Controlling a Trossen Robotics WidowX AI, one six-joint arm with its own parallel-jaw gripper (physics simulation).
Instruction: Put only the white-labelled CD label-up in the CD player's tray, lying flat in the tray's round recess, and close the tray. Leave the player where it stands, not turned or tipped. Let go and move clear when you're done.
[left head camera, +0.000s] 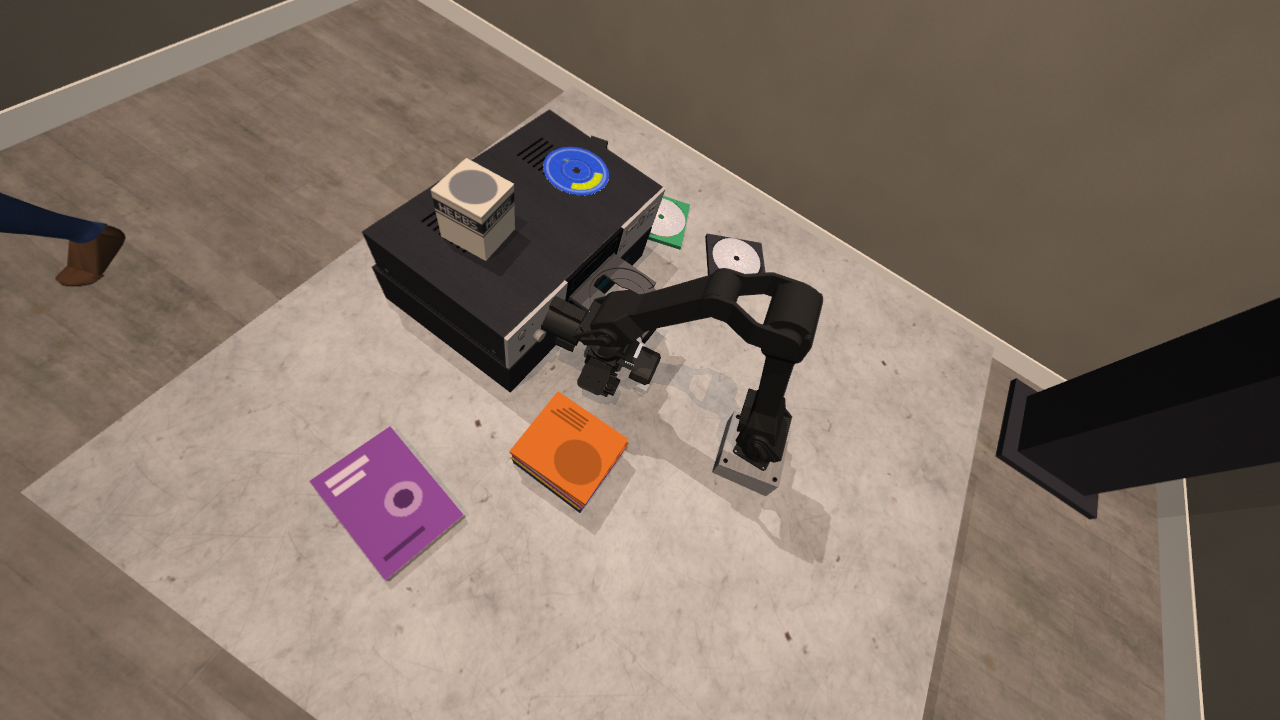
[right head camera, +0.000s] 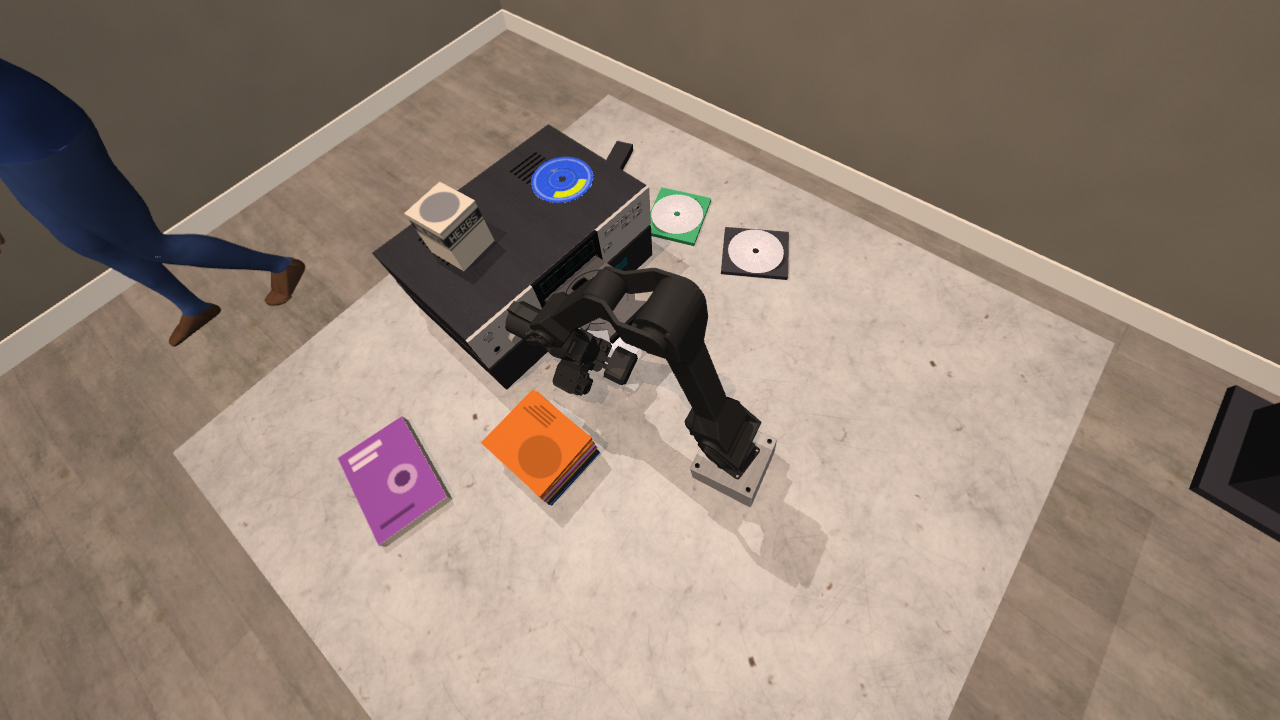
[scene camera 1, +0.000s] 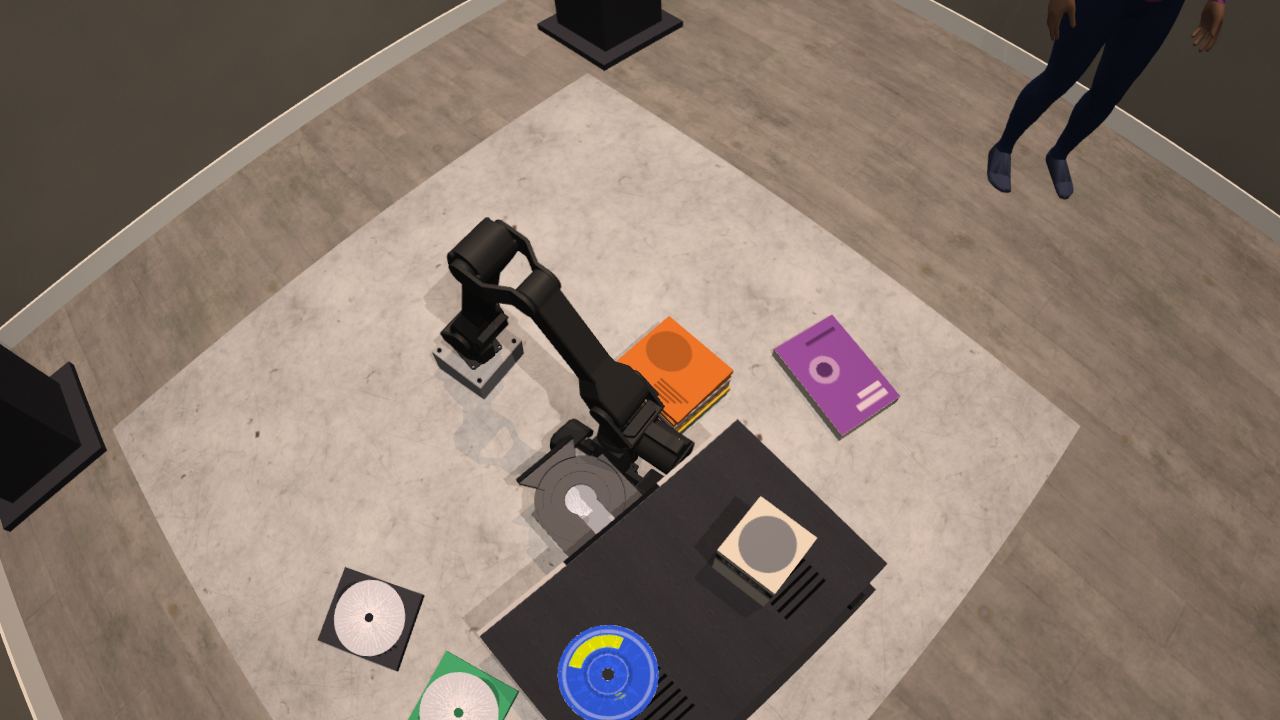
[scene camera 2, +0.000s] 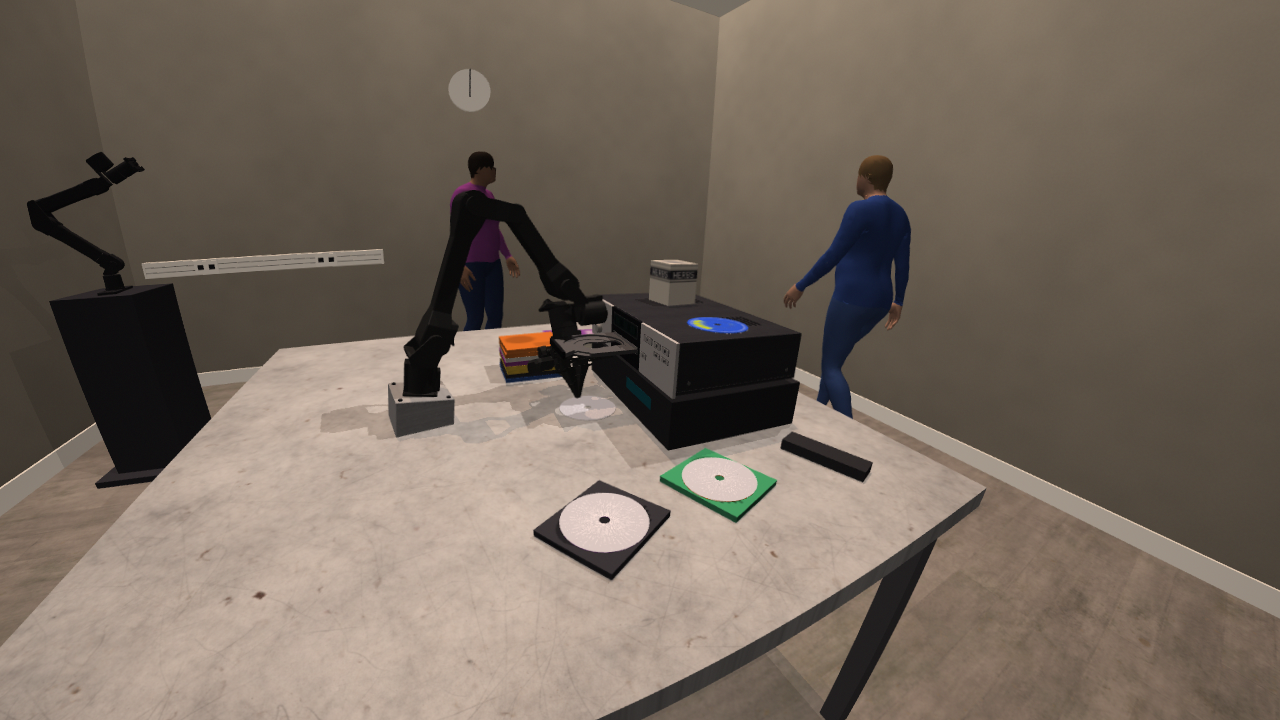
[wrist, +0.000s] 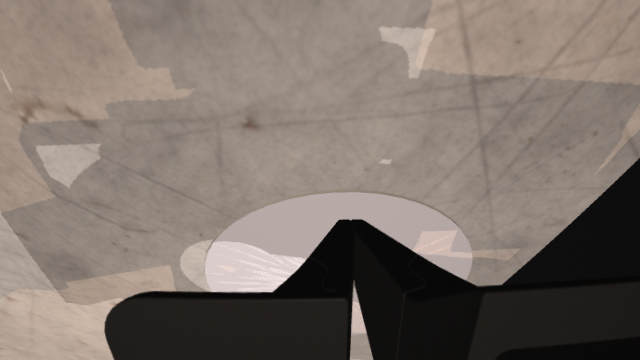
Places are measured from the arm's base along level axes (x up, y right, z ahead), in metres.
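Where they show: gripper, fingertip midpoint: (right head camera: 600, 354) (scene camera 2: 578, 397) (wrist: 349, 231); arm's base, origin of the base link: (left head camera: 755, 447) (right head camera: 733, 453) (scene camera 1: 476, 345) (scene camera 2: 420, 390).
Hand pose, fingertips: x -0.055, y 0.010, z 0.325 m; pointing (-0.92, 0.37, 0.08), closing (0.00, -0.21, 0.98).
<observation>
Things, the pixels of their top centre, and the offset from my fingertips.
- second black unit with its tray, middle of its top: (scene camera 1: 600, 519) (left head camera: 605, 281) (right head camera: 581, 283) (scene camera 2: 613, 339) dx +0.141, dy +0.042, dz +0.063 m
- pale whitish disc, middle of its top: (wrist: 338, 285) (scene camera 1: 584, 519) (right head camera: 613, 338) (scene camera 2: 587, 407) dx -0.004, dy +0.044, dz +0.007 m
- herbs box, middle of its top: (scene camera 1: 767, 544) (left head camera: 473, 186) (right head camera: 439, 206) (scene camera 2: 674, 262) dx +0.290, dy -0.055, dz +0.253 m
- blue disc, middle of its top: (scene camera 1: 607, 674) (scene camera 2: 717, 324) (left head camera: 576, 170) (right head camera: 562, 178) dx +0.195, dy +0.171, dz +0.228 m
- orange-topped stack, middle of its top: (scene camera 1: 673, 367) (left head camera: 570, 444) (right head camera: 535, 440) (scene camera 2: 530, 340) dx +0.078, dy -0.211, dz -0.060 m
- purple book, middle of its top: (scene camera 1: 837, 372) (left head camera: 387, 498) (right head camera: 390, 476) (scene camera 2: 572, 335) dx +0.019, dy -0.426, dz +0.117 m
- black remote, middle of its top: (scene camera 2: 826, 450) (right head camera: 613, 163) dx +0.015, dy +0.403, dz +0.333 m
The black CD player (left head camera: 554, 223) (scene camera 2: 725, 362) stands on a second black unit with its tray (scene camera 1: 550, 501) (scene camera 2: 617, 342) out. No disc shows in the tray's recess. A pale whitish disc (scene camera 2: 597, 410) (wrist: 280, 225) lies flat on the table below the tray, and part of it shows through the tray's opening in scene camera 1. Other whitish discs lie on a black case (right head camera: 730, 265) (scene camera 2: 611, 568) and a green case (right head camera: 662, 234) (scene camera 2: 736, 512). I cannot tell which disc is the white-labelled CD. My gripper (scene camera 2: 578, 394) (wrist: 349, 231) is shut and empty, pointing down, its tips low over the table disc.
A herbs box (left head camera: 474, 219) and a blue disc (left head camera: 556, 170) sit on the player. An orange-topped stack (left head camera: 554, 438) and a purple book (left head camera: 358, 501) lie beside the player's front corner. A black remote (scene camera 2: 825, 455) lies beyond the green case. The tray juts out close beside my gripper.
</observation>
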